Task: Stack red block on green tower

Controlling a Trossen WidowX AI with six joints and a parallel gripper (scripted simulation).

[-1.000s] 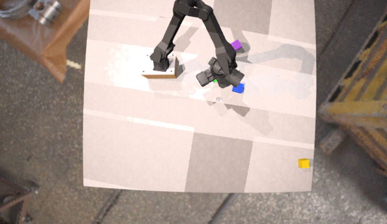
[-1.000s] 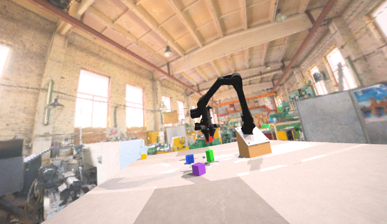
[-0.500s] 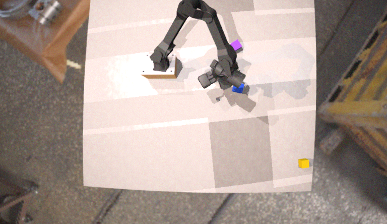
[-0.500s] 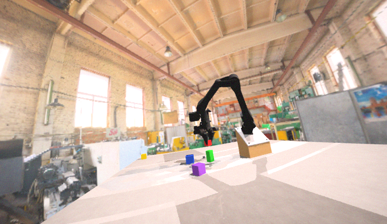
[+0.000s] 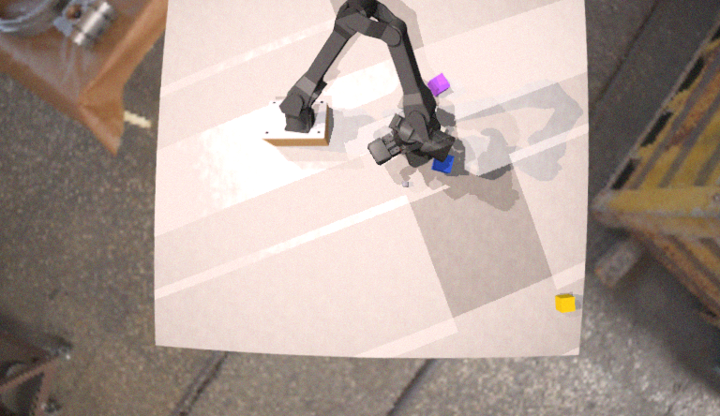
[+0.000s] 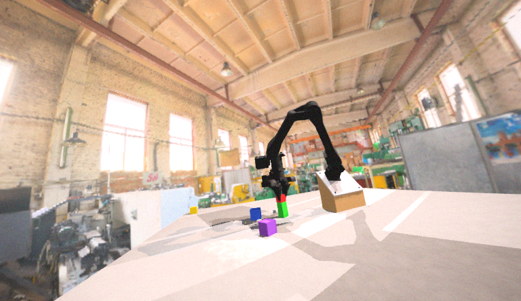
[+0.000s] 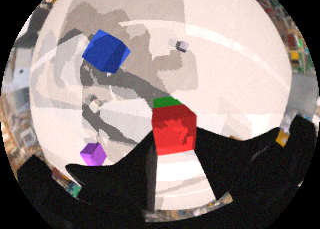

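Right now the red block is 1 cm to the right of my gripper tip and 1 cm above it. The rest, counted from my gripper tip: purple block (19 cm to the left, 9 cm ahead, 5 cm below); then blue block (13 cm ahead, 5 cm below, 4 cm to the right); then yellow block (57 cm ahead, 39 cm to the right, 5 cm below).
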